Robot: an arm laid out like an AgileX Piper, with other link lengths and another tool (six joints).
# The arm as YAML. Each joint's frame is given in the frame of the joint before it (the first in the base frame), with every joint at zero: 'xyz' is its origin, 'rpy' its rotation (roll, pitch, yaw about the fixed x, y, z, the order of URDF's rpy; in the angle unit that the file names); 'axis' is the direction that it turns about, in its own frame. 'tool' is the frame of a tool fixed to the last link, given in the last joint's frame.
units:
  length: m
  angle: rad
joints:
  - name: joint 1
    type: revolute
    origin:
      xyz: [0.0, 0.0, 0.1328]
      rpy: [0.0, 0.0, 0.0]
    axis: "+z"
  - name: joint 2
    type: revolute
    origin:
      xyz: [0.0, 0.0, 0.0]
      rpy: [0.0, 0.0, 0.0]
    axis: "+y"
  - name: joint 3
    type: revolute
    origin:
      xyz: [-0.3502, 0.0, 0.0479]
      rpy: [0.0, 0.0, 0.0]
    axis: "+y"
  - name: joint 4
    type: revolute
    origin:
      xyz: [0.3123, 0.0, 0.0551]
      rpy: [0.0, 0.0, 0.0]
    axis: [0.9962, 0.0, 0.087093]
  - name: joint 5
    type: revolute
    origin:
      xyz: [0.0, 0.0, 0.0]
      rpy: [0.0, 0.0, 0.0]
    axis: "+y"
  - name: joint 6
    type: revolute
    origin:
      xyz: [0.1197, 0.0, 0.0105]
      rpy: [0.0, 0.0, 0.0]
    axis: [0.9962, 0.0, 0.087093]
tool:
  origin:
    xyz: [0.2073, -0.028, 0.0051]
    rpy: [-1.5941, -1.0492, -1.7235]
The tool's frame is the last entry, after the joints.
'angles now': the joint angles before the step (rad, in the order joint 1, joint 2, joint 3, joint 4, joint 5, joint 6). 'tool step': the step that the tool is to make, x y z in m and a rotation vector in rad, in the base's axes. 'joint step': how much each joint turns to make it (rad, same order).
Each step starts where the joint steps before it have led.
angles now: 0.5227 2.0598 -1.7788 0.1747 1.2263 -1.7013
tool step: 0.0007 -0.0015 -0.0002 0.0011 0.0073 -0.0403
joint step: 0.0001 0.0000 -0.0002 -0.0018 -0.0008 0.0417
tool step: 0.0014 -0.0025 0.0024 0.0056 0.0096 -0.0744
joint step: 0.0000 -0.0048 0.0002 -0.0023 -0.0022 0.0764
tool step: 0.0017 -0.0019 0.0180 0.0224 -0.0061 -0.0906
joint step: -0.0001 -0.0305 -0.0007 0.0000 -0.0001 0.0932
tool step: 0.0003 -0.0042 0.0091 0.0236 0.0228 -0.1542
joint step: 0.0001 -0.0165 -0.0009 0.0000 -0.0001 0.1596
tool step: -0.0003 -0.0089 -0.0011 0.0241 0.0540 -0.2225
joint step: -0.0056 -0.0010 -0.0002 0.0010 0.0001 0.2247
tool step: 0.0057 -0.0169 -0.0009 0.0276 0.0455 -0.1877
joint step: -0.0320 0.0000 -0.0001 0.0128 0.0002 0.1598
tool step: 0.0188 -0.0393 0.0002 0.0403 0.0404 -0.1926
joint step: -0.0884 -0.0002 0.0004 0.0322 -0.0003 0.1038
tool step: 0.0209 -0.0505 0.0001 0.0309 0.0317 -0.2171
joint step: -0.0985 0.0001 -0.0004 0.0144 -0.0058 0.1208
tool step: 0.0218 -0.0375 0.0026 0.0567 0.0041 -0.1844
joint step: -0.0870 0.0001 0.0023 0.0368 -0.0342 0.0888
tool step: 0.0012 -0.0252 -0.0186 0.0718 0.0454 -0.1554
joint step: -0.0722 -0.0018 0.0680 0.0676 -0.0527 0.0603
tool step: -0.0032 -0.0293 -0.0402 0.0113 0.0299 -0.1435
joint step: -0.0435 -0.0003 0.1253 0.0108 -0.1219 0.0625
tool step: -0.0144 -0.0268 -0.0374 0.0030 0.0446 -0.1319
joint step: -0.0360 0.0001 0.1139 0.0023 -0.0949 0.0700
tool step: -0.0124 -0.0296 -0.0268 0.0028 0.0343 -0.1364
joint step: -0.0438 0.0001 0.0845 -0.0011 -0.0746 0.0753
